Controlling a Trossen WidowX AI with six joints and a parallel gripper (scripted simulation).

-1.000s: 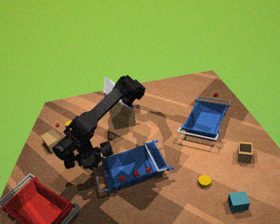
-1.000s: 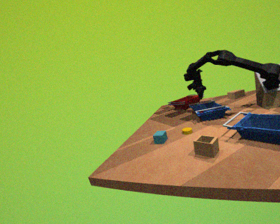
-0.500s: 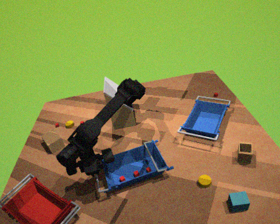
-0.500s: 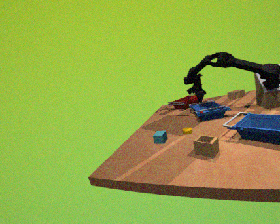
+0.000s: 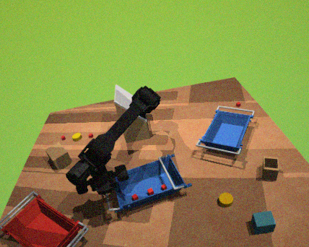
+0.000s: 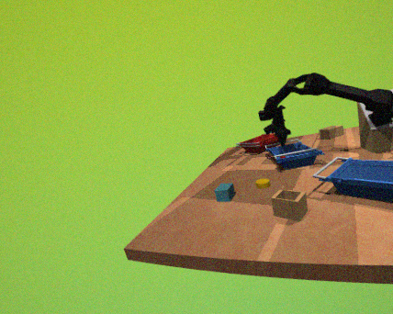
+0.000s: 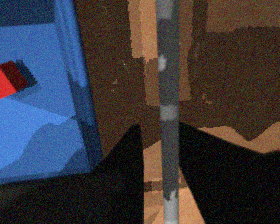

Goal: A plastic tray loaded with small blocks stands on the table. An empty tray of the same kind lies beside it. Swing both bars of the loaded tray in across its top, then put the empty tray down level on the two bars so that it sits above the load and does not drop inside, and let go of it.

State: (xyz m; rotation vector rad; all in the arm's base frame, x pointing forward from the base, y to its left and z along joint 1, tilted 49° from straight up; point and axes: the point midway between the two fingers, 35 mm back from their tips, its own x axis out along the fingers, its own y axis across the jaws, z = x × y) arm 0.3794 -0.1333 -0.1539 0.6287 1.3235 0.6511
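Right now the blue tray is 57 cm to the left of my gripper tip and 18 cm behind it. Also, from my gripper tip: brown box (62 cm to the left, 9 cm ahead, 3 cm below); then tan block (35 cm behind, 24 cm to the right, 2 cm below); then teal cube (47 cm to the left, 29 cm ahead, 3 cm below).
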